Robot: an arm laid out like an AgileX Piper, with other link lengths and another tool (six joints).
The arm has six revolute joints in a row. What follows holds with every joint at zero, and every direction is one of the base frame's.
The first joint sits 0.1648 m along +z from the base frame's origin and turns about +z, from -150 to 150 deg.
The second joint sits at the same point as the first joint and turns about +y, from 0 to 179.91 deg.
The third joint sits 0.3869 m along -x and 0.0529 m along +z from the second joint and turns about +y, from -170 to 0 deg.
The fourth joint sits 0.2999 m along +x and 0.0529 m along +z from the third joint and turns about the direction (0.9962, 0, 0.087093), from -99.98 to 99.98 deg.
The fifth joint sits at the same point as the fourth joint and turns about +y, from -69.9 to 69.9 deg.
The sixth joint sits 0.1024 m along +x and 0.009 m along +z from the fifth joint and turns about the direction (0.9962, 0, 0.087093), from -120 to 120 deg.
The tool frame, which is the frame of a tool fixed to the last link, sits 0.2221 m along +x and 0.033 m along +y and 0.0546 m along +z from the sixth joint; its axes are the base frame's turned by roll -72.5, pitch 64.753 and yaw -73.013 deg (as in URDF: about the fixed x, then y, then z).
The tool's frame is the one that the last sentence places.
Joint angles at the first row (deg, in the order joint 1, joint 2, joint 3, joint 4, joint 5, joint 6):
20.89 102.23 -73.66 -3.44 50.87 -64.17
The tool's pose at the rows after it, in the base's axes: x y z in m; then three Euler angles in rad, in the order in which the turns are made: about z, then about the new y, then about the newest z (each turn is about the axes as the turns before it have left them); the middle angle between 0 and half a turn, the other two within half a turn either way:
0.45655 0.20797 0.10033 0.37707 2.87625 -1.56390
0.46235 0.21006 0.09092 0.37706 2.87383 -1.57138
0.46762 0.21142 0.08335 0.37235 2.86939 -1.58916
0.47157 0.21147 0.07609 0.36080 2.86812 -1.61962
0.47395 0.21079 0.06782 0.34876 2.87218 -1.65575
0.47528 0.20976 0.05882 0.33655 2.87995 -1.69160
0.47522 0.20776 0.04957 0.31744 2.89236 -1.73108
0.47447 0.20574 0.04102 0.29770 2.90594 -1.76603
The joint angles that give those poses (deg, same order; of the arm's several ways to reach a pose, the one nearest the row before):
20.89 103.76 -73.66 -3.16 49.73 -64.15
20.89 105.03 -73.67 -3.23 48.31 -64.47
20.89 106.04 -73.67 -3.39 47.01 -65.07
20.89 106.96 -73.67 -3.70 45.97 -65.92
20.89 107.95 -73.66 -4.00 45.16 -67.08
20.89 109.00 -73.67 -4.29 44.51 -68.22
20.89 110.04 -73.67 -4.67 44.16 -69.12
20.89 110.99 -73.69 -5.00 43.99 -69.77

